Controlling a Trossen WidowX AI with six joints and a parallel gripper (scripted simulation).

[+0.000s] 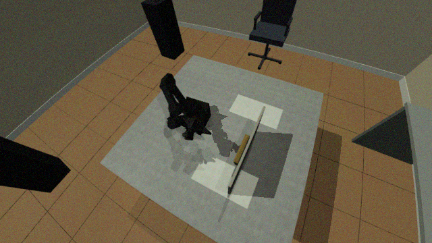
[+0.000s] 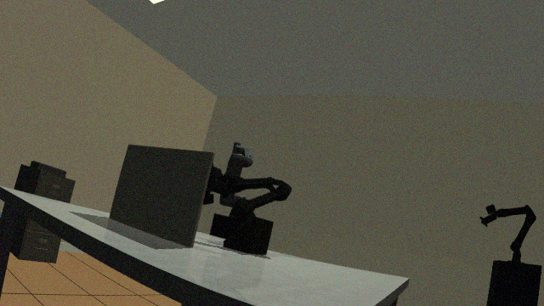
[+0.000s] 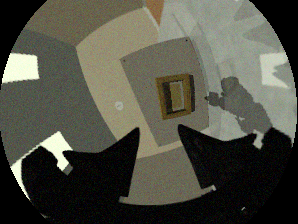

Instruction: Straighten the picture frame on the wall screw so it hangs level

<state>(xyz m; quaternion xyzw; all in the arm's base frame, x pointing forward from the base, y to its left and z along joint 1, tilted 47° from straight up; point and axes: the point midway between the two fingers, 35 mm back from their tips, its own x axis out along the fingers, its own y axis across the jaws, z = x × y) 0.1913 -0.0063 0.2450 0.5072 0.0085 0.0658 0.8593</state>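
The picture frame is 20 cm ahead of my gripper tip, 9 cm below it and 2 cm to the left of it. The rest, counted from my gripper tip: thin upright wall panel: 21 cm ahead, 10 cm below, 3 cm to the left.
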